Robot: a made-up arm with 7 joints.
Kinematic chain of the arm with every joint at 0, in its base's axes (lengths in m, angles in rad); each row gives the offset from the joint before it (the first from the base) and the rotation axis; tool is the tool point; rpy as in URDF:
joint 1: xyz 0 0 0.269 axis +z
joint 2: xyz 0 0 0 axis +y
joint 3: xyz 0 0 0.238 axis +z
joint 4: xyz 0.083 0 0 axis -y
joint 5: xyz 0.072 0 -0.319 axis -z
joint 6: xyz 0 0 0 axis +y
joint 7: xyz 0.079 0 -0.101 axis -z
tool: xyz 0 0 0 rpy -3.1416 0 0
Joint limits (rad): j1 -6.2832..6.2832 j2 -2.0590..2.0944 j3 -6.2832..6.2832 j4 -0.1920..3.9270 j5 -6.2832..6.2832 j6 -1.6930..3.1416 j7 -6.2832..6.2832
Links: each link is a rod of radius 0.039 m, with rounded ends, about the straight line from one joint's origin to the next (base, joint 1, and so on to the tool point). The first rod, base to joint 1, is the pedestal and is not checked.
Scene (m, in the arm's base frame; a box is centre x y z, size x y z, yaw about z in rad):
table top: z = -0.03
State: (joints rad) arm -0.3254 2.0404 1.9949 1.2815 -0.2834 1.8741 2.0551
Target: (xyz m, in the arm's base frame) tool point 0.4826 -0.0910 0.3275
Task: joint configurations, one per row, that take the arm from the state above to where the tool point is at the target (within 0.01 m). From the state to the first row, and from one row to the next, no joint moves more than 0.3 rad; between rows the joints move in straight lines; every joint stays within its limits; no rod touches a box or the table.
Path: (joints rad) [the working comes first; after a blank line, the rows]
Joints at the target: -1.0938 2.0944 2.1303 1.6920 -0.2786 1.9995 2.0551
Straight joint move there: clear.

1: -0.5815 2.0584 2.0400 1.4183 -0.2818 1.9159 2.0551
2: -0.8377 2.0764 2.0852 1.5552 -0.2802 1.9577 2.0551
3: -1.0938 2.0944 2.1303 1.6920 -0.2786 1.9995 2.0551

